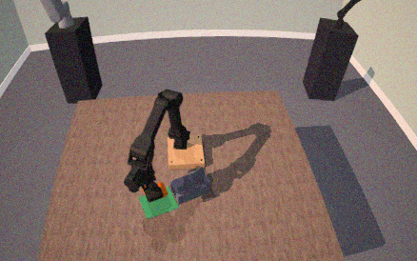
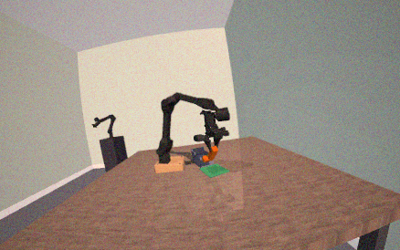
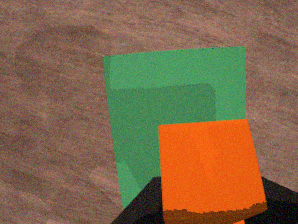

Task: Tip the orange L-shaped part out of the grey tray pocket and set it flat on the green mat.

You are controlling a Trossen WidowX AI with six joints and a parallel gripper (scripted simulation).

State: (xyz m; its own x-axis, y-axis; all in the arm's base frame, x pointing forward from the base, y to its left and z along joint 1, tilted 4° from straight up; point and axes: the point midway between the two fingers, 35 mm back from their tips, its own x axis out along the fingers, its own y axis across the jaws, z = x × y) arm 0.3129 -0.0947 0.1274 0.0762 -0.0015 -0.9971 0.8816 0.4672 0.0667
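The green mat is 1 cm behind my gripper tip, 2 cm to the left of it and 13 cm below it. Also, from my gripper tip: orange part: 3 cm behind, 2 cm to the left, 3 cm below.
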